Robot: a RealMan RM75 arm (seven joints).
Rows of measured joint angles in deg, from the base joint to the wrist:
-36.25 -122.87 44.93 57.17 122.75 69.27 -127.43
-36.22 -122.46 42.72 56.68 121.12 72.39 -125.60
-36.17 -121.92 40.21 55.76 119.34 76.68 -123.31
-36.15 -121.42 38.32 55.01 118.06 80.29 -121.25
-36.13 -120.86 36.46 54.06 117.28 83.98 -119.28
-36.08 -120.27 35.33 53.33 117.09 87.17 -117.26
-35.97 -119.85 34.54 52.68 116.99 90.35 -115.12
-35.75 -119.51 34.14 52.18 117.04 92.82 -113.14
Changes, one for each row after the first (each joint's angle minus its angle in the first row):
0.03 0.41 -2.21 -0.49 -1.63 3.12 1.83
0.08 0.95 -4.72 -1.41 -3.41 7.41 4.12
0.10 1.45 -6.61 -2.16 -4.69 11.02 6.18
0.12 2.01 -8.47 -3.11 -5.47 14.71 8.15
0.17 2.60 -9.60 -3.84 -5.66 17.90 10.17
0.28 3.02 -10.39 -4.49 -5.76 21.08 12.31
0.50 3.36 -10.79 -4.99 -5.71 23.55 14.29

